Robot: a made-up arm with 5 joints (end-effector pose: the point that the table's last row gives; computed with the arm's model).
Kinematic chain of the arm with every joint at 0, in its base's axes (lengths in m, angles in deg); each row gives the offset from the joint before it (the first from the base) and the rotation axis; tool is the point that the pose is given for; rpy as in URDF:
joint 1: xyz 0.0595 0 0.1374 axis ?
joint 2: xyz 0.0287 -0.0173 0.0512 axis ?
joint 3: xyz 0.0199 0 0.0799 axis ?
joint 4: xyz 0.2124 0 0.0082 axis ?
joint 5: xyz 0.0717 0.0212 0 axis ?
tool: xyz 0 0 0 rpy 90 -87.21 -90
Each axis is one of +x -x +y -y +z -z.
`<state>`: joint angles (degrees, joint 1 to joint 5).
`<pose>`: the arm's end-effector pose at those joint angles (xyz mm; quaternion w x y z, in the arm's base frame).
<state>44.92 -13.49 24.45 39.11 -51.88</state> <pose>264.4 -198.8 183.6 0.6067 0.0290 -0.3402 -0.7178</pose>
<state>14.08 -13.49 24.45 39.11 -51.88</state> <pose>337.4 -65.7 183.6 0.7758 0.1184 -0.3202 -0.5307</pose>
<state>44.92 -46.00 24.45 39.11 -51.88</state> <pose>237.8 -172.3 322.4 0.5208 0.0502 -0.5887 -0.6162</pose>
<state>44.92 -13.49 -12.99 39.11 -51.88</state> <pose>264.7 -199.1 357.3 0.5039 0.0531 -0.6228 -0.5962</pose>
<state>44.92 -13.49 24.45 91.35 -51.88</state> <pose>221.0 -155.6 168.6 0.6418 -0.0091 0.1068 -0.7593</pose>
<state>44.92 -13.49 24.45 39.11 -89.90</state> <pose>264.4 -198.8 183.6 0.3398 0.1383 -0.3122 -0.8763</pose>
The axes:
joint 1: -z
joint 2: +y
joint 3: +y
joint 4: +y
joint 5: -x

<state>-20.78 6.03 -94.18 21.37 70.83</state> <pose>136.5 33.4 544.4 0.1438 -0.3926 -0.8974 0.1408</pose>
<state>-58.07 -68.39 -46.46 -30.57 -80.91</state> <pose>-46.4 -162.6 466.5 0.4534 -0.8365 0.2899 -0.1031</pose>
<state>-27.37 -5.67 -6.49 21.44 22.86</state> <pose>339.5 149.3 311.3 0.6976 0.0412 -0.6463 0.3065</pose>
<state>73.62 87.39 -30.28 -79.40 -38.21</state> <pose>147.3 -284.8 25.7 0.3009 -0.2332 -0.7970 -0.4689</pose>
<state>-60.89 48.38 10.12 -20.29 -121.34</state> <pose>190.3 243.0 5.6 0.7660 0.4363 0.0191 -0.4716</pose>
